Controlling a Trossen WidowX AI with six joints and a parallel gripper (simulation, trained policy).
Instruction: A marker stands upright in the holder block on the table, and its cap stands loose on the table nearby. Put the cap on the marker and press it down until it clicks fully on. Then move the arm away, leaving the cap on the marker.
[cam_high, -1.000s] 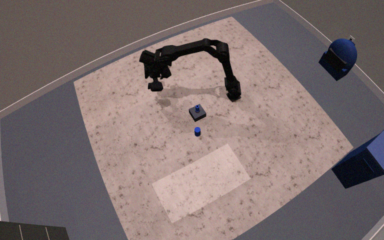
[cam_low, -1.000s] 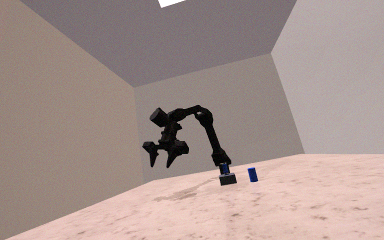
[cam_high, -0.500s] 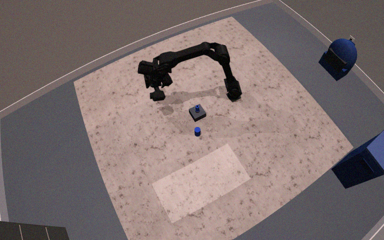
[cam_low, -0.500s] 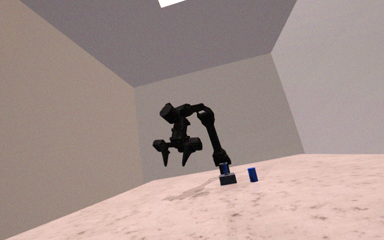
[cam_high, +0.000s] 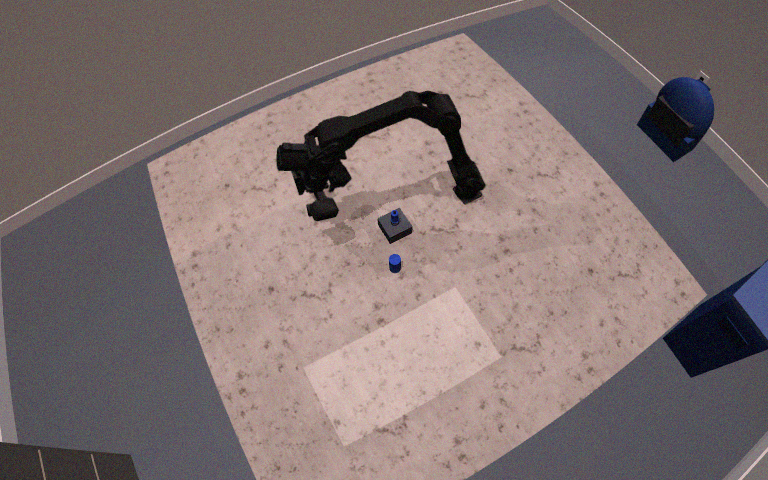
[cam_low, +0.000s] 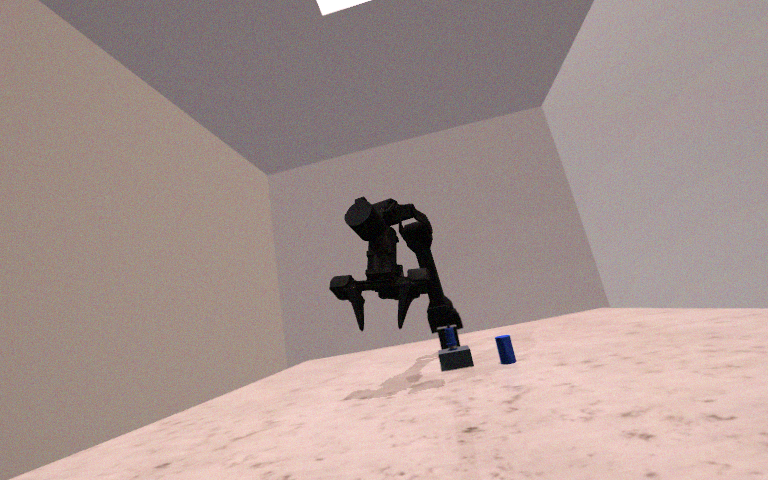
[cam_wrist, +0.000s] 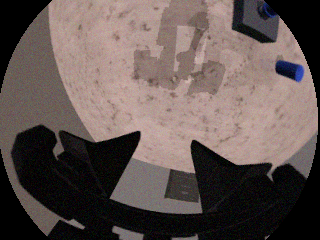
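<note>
Right now the blue cap is 140 mm behind my gripper tip, 220 mm to the left of it and 90 mm below it. The rest, counted from my gripper tip: dark grey holder block (190 mm behind, 120 mm to the left, 100 mm below).
</note>
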